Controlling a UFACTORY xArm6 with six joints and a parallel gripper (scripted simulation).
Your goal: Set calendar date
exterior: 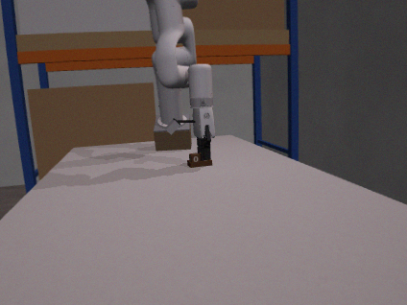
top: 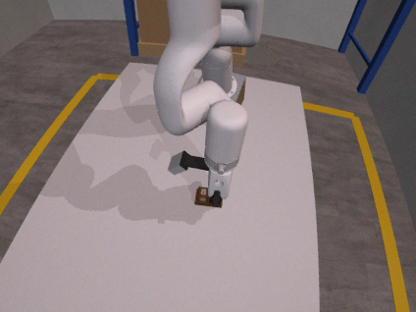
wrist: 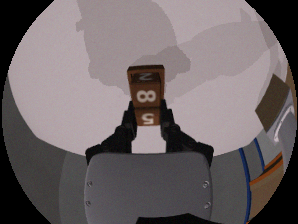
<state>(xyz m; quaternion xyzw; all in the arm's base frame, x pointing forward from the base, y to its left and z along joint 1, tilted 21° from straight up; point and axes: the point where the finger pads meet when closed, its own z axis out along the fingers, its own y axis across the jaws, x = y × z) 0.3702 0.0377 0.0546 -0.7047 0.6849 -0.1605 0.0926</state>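
My gripper is now 2 cm above the brown digit cube. From my hand the other things lie so: brown calendar tray (3 cm below, 2 cm to the right).
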